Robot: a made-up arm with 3 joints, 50 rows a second.
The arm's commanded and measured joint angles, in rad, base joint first. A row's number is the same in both.
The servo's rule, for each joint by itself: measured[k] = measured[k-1] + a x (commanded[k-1-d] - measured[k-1]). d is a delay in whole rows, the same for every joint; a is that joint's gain. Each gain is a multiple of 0.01, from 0.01 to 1. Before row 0 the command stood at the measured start. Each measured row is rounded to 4 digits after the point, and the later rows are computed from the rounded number. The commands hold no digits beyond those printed.
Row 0, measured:
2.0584 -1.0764 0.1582
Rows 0 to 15, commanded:
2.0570 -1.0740 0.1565
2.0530 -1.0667 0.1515
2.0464 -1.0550 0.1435
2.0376 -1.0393 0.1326
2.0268 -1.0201 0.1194
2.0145 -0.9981 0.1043
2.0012 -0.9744 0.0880
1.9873 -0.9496 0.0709
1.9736 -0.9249 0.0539
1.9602 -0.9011 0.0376
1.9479 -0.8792 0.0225
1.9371 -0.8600 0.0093
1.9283 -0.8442 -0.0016
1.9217 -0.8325 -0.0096
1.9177 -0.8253 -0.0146
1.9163 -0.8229 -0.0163
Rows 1 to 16, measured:
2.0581 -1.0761 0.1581
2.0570 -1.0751 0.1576
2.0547 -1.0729 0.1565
2.0509 -1.0692 0.1546
2.0456 -1.0638 0.1518
2.0388 -1.0566 0.1480
2.0305 -1.0476 0.1432
2.0210 -1.0368 0.1374
2.0106 -1.0245 0.1307
1.9995 -1.0109 0.1233
1.9881 -0.9964 0.1152
1.9769 -0.9814 0.1067
1.9662 -0.9663 0.0980
1.9564 -0.9516 0.0894
1.9479 -0.9377 0.0811
1.9409 -0.9251 0.0733
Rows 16 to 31, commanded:
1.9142 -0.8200 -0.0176
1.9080 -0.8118 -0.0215
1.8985 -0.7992 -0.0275
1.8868 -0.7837 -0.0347
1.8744 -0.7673 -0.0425
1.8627 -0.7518 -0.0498
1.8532 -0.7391 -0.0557
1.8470 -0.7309 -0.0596
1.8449 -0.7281 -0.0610
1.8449 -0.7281 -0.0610
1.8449 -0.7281 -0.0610
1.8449 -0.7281 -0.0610
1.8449 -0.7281 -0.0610
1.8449 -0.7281 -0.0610
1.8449 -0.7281 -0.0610
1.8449 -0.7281 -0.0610
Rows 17 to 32, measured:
1.9350 -0.9135 0.0660
1.9291 -0.9023 0.0590
1.9224 -0.8910 0.0521
1.9146 -0.8792 0.0452
1.9058 -0.8669 0.0382
1.8963 -0.8542 0.0312
1.8868 -0.8415 0.0242
1.8780 -0.8293 0.0175
1.8707 -0.8182 0.0112
1.8650 -0.8083 0.0054
1.8606 -0.7995 0.0001
1.8571 -0.7916 -0.0048
1.8544 -0.7846 -0.0093
1.8523 -0.7784 -0.0134
1.8507 -0.7729 -0.0172
1.8494 -0.7680 -0.0207

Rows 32 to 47, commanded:
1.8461 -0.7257 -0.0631
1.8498 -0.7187 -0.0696
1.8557 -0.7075 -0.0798
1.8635 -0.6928 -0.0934
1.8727 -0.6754 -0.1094
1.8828 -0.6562 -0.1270
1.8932 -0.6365 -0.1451
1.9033 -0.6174 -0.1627
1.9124 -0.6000 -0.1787
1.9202 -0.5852 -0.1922
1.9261 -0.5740 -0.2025
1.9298 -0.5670 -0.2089
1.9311 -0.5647 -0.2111
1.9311 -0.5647 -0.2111
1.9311 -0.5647 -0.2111
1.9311 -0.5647 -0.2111
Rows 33 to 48, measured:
1.8487 -0.7633 -0.0241
1.8489 -0.7584 -0.0277
1.8504 -0.7528 -0.0319
1.8533 -0.7462 -0.0368
1.8576 -0.7384 -0.0426
1.8631 -0.7294 -0.0494
1.8697 -0.7192 -0.0571
1.8771 -0.7080 -0.0655
1.8849 -0.6961 -0.0746
1.8927 -0.6839 -0.0840
1.9000 -0.6718 -0.0935
1.9066 -0.6603 -0.1027
1.9120 -0.6498 -0.1114
1.9162 -0.6404 -0.1194
1.9195 -0.6321 -0.1267
1.9221 -0.6247 -0.1335

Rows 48 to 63, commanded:
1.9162 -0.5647 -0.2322
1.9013 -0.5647 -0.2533
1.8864 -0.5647 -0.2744
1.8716 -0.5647 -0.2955
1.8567 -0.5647 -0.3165
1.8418 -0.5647 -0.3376
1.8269 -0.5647 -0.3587
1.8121 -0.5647 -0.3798
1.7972 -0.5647 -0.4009
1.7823 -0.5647 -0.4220
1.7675 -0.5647 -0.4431
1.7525 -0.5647 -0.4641
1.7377 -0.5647 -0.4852
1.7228 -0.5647 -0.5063
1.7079 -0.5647 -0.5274
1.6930 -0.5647 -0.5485
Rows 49 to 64, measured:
1.9208 -0.6181 -0.1414
1.9165 -0.6122 -0.1504
1.9099 -0.6070 -0.1603
1.9015 -0.6023 -0.1711
1.8916 -0.5982 -0.1827
1.8806 -0.5945 -0.1951
1.8688 -0.5912 -0.2082
1.8563 -0.5883 -0.2219
1.8433 -0.5857 -0.2362
1.8299 -0.5834 -0.2511
1.8162 -0.5813 -0.2665
1.8022 -0.5795 -0.2823
1.7880 -0.5779 -0.2985
1.7737 -0.5764 -0.3151
1.7592 -0.5751 -0.3321
1.7446 -0.5740 -0.3494

